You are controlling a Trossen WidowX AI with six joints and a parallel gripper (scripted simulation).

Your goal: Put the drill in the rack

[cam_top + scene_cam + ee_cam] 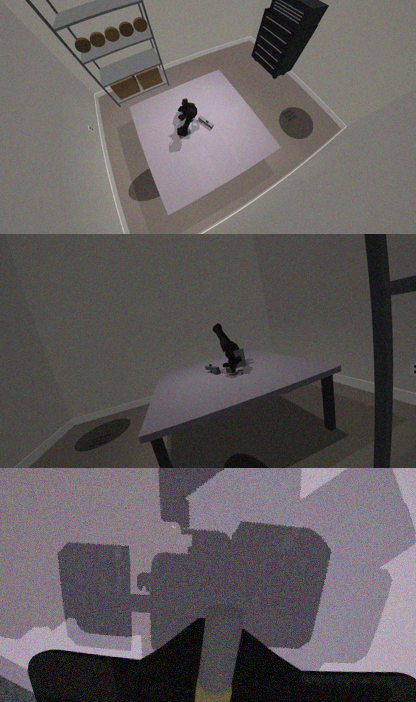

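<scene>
My gripper tip is 40 mm to the left of the drill, 30 mm below it and 10 mm short of it. Round my gripper tip: olive-grey block 50 mm to the right, 20 mm ahead, 10 mm above; drill sleeve 170 mm to the right, 150 mm ahead, 30 mm above.
</scene>
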